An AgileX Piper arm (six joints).
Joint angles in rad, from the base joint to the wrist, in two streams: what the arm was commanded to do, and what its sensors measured. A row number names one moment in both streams.
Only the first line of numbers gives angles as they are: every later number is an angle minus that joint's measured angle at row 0.
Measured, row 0:
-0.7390 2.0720 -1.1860 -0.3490 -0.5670 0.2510
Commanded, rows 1 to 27:
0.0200 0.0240 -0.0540 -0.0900 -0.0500 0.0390
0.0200 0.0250 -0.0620 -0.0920 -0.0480 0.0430
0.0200 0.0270 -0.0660 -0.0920 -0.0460 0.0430
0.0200 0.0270 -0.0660 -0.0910 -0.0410 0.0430
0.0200 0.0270 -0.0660 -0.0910 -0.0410 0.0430
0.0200 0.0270 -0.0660 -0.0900 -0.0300 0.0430
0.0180 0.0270 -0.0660 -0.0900 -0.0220 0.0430
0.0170 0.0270 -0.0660 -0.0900 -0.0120 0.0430
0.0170 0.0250 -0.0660 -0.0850 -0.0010 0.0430
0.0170 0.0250 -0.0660 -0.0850 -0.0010 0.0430
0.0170 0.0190 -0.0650 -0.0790 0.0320 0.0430
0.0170 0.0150 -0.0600 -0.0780 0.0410 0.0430
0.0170 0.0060 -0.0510 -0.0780 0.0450 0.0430
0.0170 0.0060 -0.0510 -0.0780 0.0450 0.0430
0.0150 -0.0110 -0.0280 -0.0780 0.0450 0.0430
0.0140 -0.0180 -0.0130 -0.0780 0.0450 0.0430
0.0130 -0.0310 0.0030 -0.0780 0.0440 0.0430
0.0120 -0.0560 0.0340 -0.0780 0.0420 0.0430
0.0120 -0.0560 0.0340 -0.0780 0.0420 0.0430
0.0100 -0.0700 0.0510 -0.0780 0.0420 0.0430
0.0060 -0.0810 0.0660 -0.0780 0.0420 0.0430
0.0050 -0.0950 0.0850 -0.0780 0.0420 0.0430
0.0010 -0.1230 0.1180 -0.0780 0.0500 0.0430
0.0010 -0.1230 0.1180 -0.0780 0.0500 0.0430
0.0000 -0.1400 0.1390 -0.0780 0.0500 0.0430
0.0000 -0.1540 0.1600 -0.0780 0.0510 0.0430
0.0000 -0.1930 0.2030 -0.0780 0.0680 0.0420
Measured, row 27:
0.0060 -0.1400 0.1540 -0.0700 0.0600 0.0440
